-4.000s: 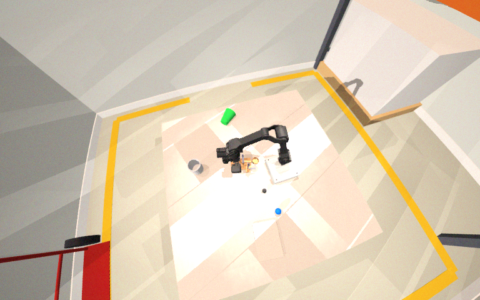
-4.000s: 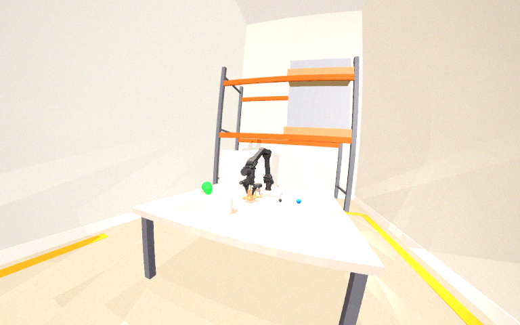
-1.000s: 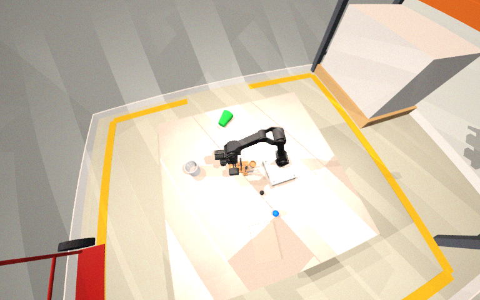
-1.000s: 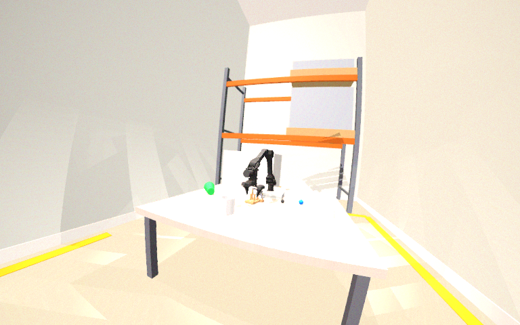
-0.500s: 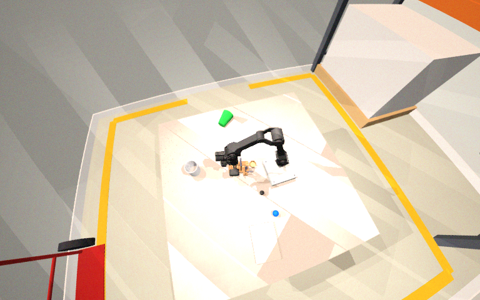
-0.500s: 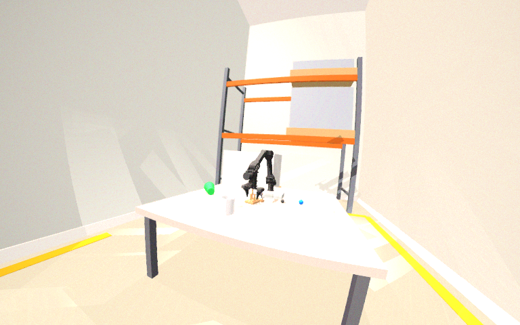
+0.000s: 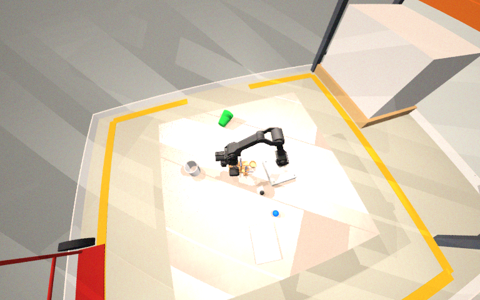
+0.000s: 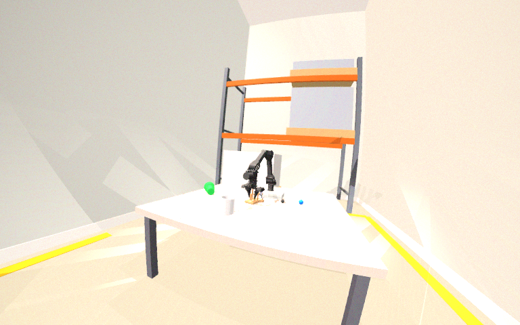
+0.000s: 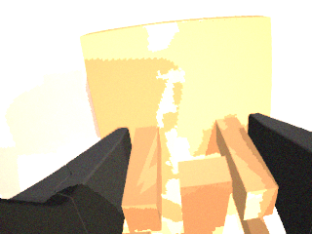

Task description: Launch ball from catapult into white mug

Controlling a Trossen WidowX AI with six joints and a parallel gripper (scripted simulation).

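The dark ball lies 100 mm behind my gripper tip, 240 mm to the left of it and 20 mm below it. Also, from my gripper tip: white mug (270 mm ahead, 90 mm to the right); blue ball (120 mm behind, 390 mm to the left, 10 mm below); wooden catapult (60 mm behind, 40 mm to the left, 20 mm above).
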